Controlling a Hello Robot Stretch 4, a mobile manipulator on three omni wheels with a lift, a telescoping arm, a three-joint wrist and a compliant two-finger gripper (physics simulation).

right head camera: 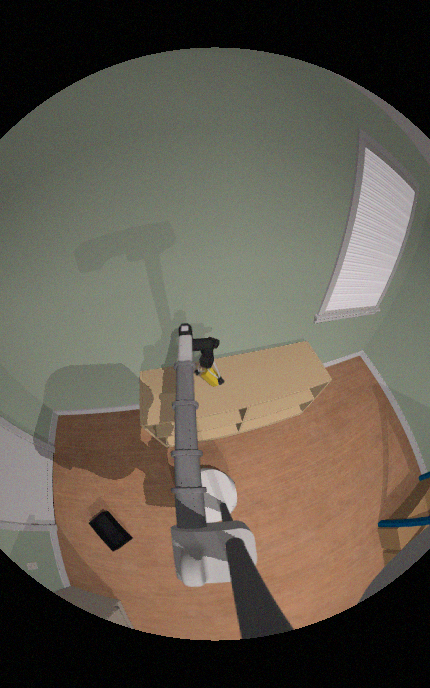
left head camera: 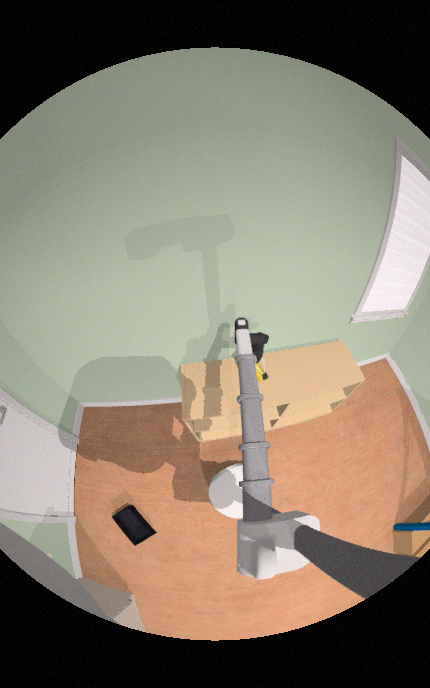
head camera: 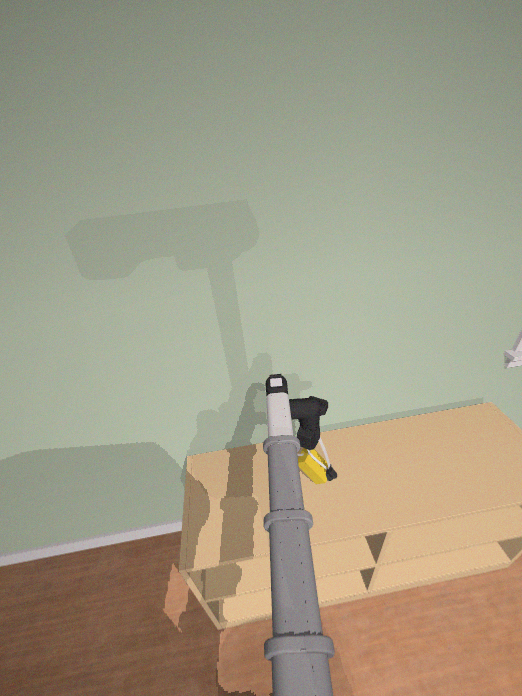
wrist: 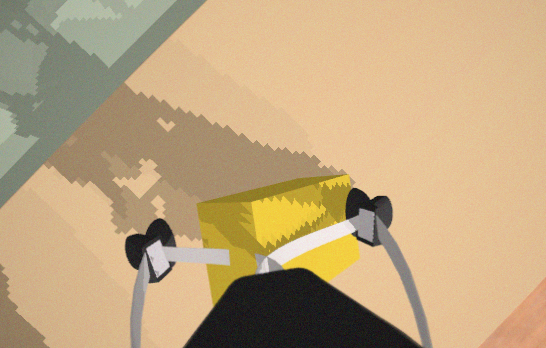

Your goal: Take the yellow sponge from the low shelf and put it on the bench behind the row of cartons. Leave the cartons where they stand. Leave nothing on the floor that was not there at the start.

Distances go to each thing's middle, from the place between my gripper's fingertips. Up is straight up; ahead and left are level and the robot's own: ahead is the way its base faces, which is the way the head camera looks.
Scene:
I see the yellow sponge (wrist: pixel 261 220) 4 cm above my hand, 1 cm to the right of it and 1 cm behind it.

